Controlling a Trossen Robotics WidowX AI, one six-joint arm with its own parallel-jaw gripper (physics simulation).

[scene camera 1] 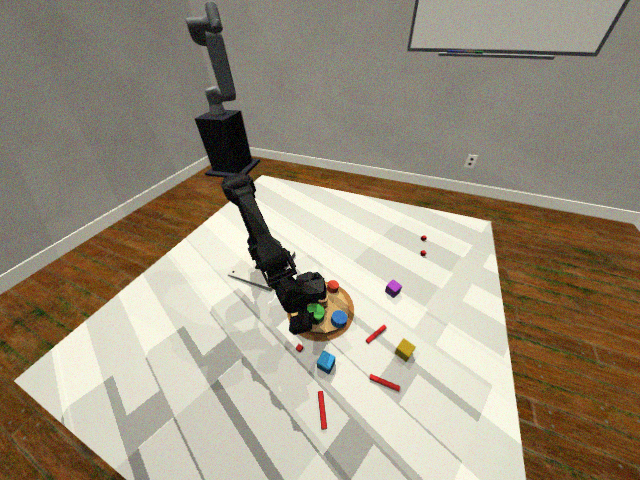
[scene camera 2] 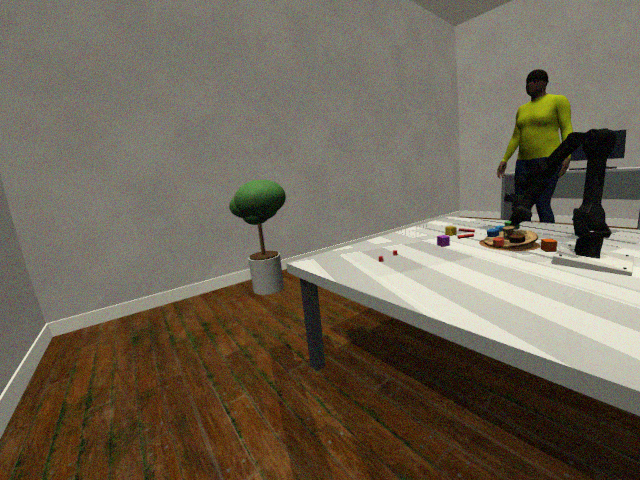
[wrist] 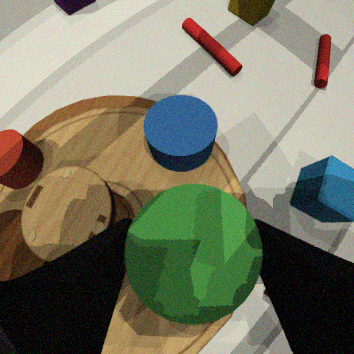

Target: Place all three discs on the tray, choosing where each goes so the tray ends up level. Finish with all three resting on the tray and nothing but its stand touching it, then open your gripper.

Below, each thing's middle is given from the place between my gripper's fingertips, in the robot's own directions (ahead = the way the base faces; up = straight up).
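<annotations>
Counted from my hand: blue cube (wrist: 316, 192) 11 cm to the right, 5 cm ahead and 4 cm below; central stand (scene camera 1: 307, 335) 6 cm to the left, 3 cm below and 1 cm behind; blue disc (wrist: 180, 129) 6 cm ahead, 3 cm below and 2 cm to the left; green disc (wrist: 192, 254) 1 cm behind.
</annotations>
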